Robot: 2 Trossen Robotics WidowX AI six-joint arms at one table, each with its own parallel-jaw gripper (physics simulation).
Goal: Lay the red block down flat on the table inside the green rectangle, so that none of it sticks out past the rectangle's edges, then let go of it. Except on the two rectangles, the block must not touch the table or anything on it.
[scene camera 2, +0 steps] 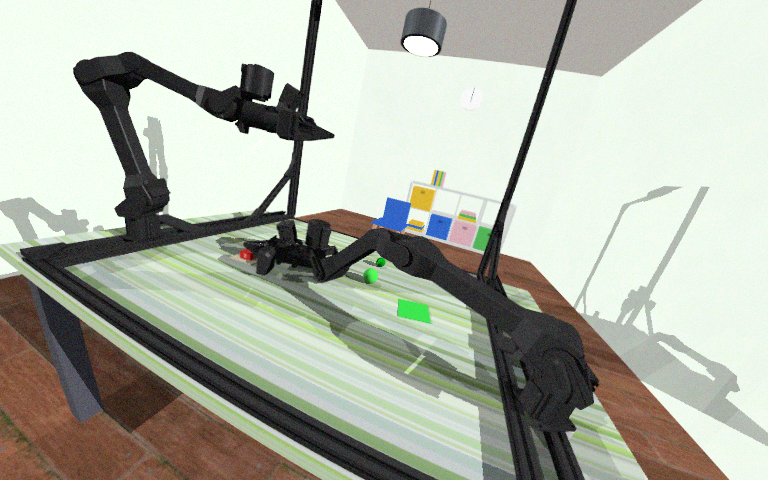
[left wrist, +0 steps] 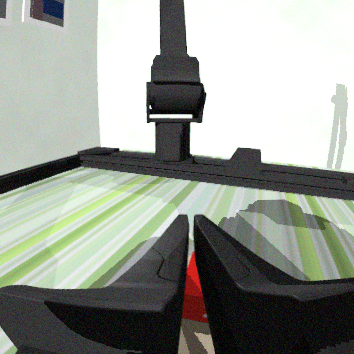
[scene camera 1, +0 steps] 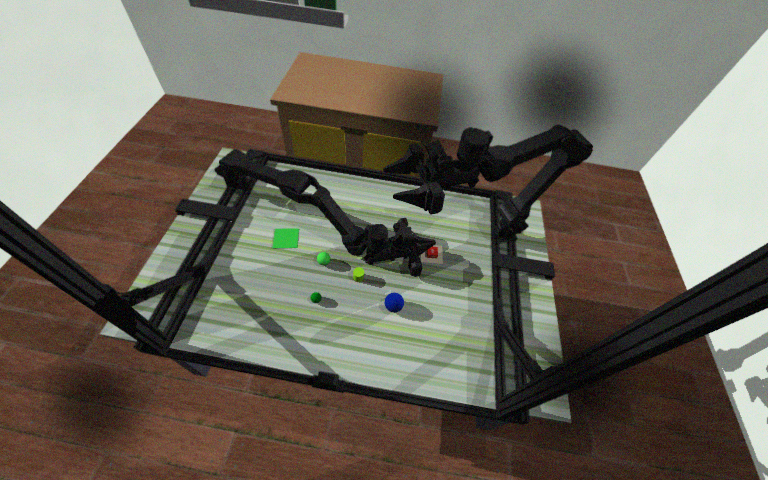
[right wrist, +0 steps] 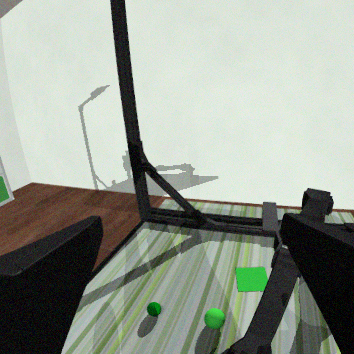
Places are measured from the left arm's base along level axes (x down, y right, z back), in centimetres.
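Pixels of known places: left gripper, fingertip midpoint: (scene camera 2: 244, 243) (left wrist: 189, 222) (scene camera 1: 435, 242); right gripper, fingertip midpoint: (scene camera 2: 331, 136) (scene camera 1: 388, 182) (right wrist: 194, 224); left arm's base, link origin: (scene camera 2: 542, 409) (scene camera 1: 236, 182); right arm's base, link origin: (scene camera 2: 143, 236) (left wrist: 172, 158) (scene camera 1: 504, 233).
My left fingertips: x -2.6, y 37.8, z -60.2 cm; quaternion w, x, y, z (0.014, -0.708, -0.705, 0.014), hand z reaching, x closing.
Ahead of a thing's pixels: the offset from my left fingertips to its top centre. "*": to the spot under its first point.
The red block {dx +2.6, dy +1.4, dz +0.8 cm} (scene camera 1: 432, 251) (scene camera 2: 246, 255) (left wrist: 194, 295) lies on the beige rectangle {* dx +4.3, dy +3.6, dz -1.4 cm} (scene camera 1: 440, 258) (left wrist: 187, 335), right of centre in scene camera 1. My left gripper (scene camera 1: 433, 243) (scene camera 2: 247, 245) (left wrist: 189, 222) is shut with nothing between its fingers. Its tips are close over the block, which shows partly through the narrow gap in the left wrist view; the fingers hide the rest there. The green rectangle {* dx +4.4, dy -12.4, dz +45.2 cm} (scene camera 1: 286, 238) (scene camera 2: 414, 311) (right wrist: 251, 279) lies bare on the table, at the left in scene camera 1. My right gripper (scene camera 1: 390, 182) (scene camera 2: 333, 135) (right wrist: 194, 224) is open and empty, high above the table.
A bright green ball {dx +0.5, dy -1.6, dz +34.6 cm} (scene camera 1: 322, 258) (scene camera 2: 370, 276) (right wrist: 214, 318) and a yellow-green cylinder {dx +1.1, dy +5.6, dz +25.3 cm} (scene camera 1: 358, 274) stand between the two rectangles in scene camera 1. A dark green ball {dx +1.5, dy +10.5, dz +38.4 cm} (scene camera 1: 315, 297) (scene camera 2: 380, 262) (right wrist: 154, 309) and a blue ball {dx -1.0, dy +16.7, dz +17.2 cm} (scene camera 1: 394, 302) lie nearer the front. A black frame borders the table.
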